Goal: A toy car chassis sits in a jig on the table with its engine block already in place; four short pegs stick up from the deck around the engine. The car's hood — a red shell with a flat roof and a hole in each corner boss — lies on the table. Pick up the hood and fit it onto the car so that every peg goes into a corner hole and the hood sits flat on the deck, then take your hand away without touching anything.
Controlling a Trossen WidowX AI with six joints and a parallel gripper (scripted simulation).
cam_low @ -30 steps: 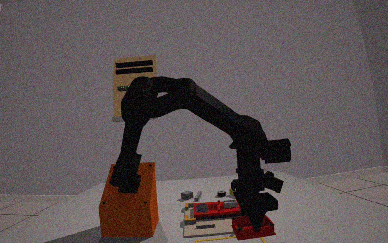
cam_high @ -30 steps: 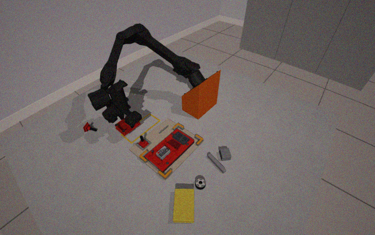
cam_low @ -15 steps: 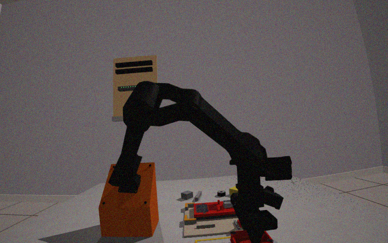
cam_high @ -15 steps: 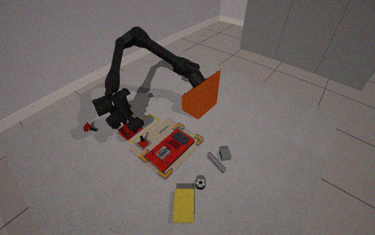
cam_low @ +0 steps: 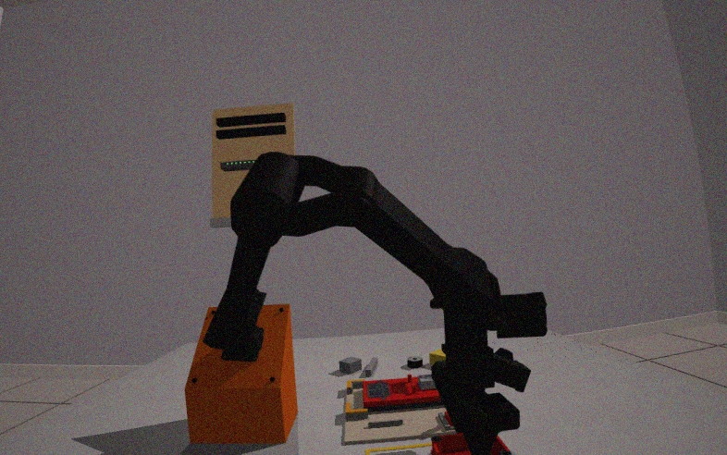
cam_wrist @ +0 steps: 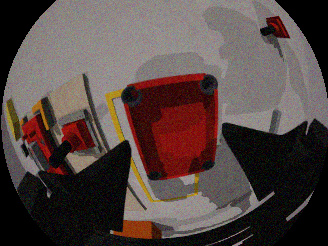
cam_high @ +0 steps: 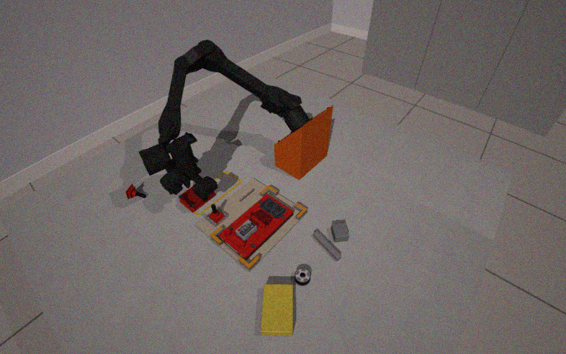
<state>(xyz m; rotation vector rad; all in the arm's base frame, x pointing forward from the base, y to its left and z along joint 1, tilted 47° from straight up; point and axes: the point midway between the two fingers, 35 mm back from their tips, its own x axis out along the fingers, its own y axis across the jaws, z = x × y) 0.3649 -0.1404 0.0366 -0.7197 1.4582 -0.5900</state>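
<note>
Now: the red hood 10 mm below my gripper tip. Also, from my gripper tip: grey bar (170 mm to the right, 30 mm behind, 10 mm below); grey engine block (230 mm to the left, 20 mm behind); yellow block (430 mm to the left, 70 mm ahead, 10 mm below).
</note>
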